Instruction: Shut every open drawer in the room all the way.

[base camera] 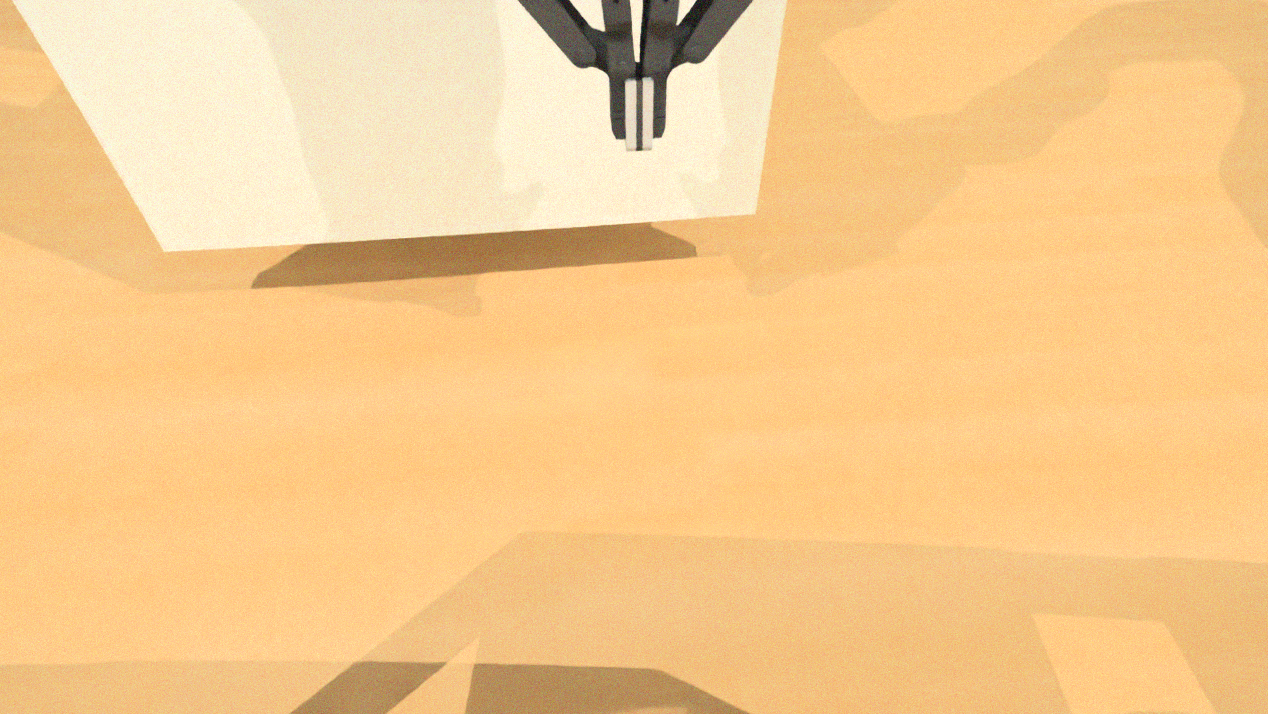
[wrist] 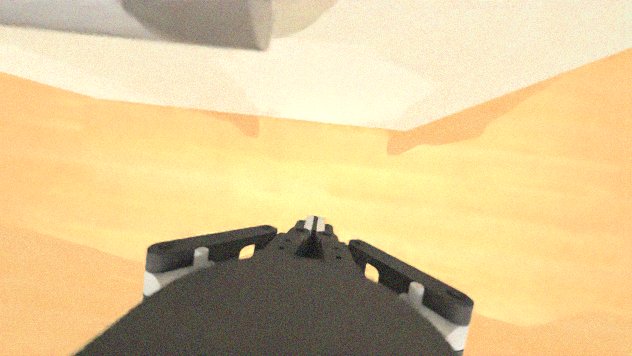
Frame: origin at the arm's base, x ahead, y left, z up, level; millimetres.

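Where they show: gripper, fingertip midpoint: (base camera: pixel 637 144) (wrist: pixel 314 228).
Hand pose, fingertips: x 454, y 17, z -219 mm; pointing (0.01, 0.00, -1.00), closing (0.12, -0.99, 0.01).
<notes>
After its pixels a point has its place.
A white cabinet body (base camera: pixel 399 133) {z -258, x 534, y 172 mm} (wrist: pixel 340 80) {z -189, x 557, y 28 mm} stands at the top of both views, its lower edge just above the wood floor. A grey, shaded bar-like part (wrist: pixel 210 25) crosses the top left of the wrist view in front of the white surface; it is cut off by the frame, and whether it is a handle or part of a drawer I cannot tell. No drawer can be made out clearly in the base camera view. My gripper (base camera: pixel 638 146) {z -219, x 454, y 17 mm} (wrist: pixel 314 228) {z -219, x 454, y 17 mm} is shut and empty, its fingertips together. In the base camera view it overlaps the right part of the white front; contact cannot be seen.
Light wood floor (base camera: pixel 621 399) {z -397, x 436, y 27 mm} (wrist: pixel 200 175) {z -397, x 431, y 213 mm} stretches in front of the cabinet and to both sides of it. A dark shadow lies under the cabinet's lower edge, and broad shadows fall across the floor at the bottom of the base camera view.
</notes>
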